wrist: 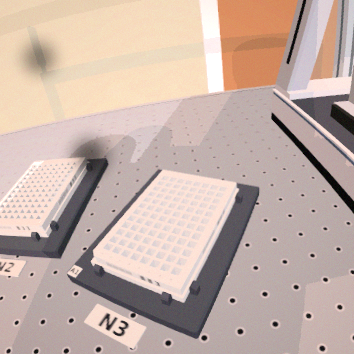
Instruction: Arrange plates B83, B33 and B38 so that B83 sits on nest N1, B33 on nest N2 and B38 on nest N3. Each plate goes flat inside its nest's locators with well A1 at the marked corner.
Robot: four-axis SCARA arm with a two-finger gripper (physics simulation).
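Frame: origin at the arm's base, x ahead, y left, z up, level; millimetres.
Seen in the pictures: gripper, fingertip midpoint: [151, 111].
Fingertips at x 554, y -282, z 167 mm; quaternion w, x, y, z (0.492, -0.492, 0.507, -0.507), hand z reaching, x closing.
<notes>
A point is followed by its place in that frame.
A white plate [167, 225] {y -272, x 627, z 38 mm} lies flat on dark nest N3 [215, 295] {y -301, x 565, z 19 mm} in the middle of the wrist view, within the dark locators. Its front label is too blurred to read. The nest's A1 mark is at the near-left corner. Plate B33 [42, 192] {y -132, x 707, z 38 mm} lies on nest N2 [75, 215] {y -174, x 677, z 23 mm} at the left, partly cut off by the view's edge; its label is too small to read here. Nest N1, B83 and B38 cannot be identified in this view. One dark finger [344, 118] {y -351, x 540, z 160 mm} of my open gripper shows at the right edge, apart from both plates.
A pale-framed machine [312, 140] {y -450, x 720, z 41 mm} with upright posts stands at the right on the perforated deck [280, 240] {y -367, x 610, z 13 mm}. The N3 label [115, 325] {y -225, x 554, z 15 mm} lies in front of its nest, and the N2 label [11, 267] {y -113, x 621, z 15 mm} is at the left edge. The deck's far edge crosses behind the nests.
</notes>
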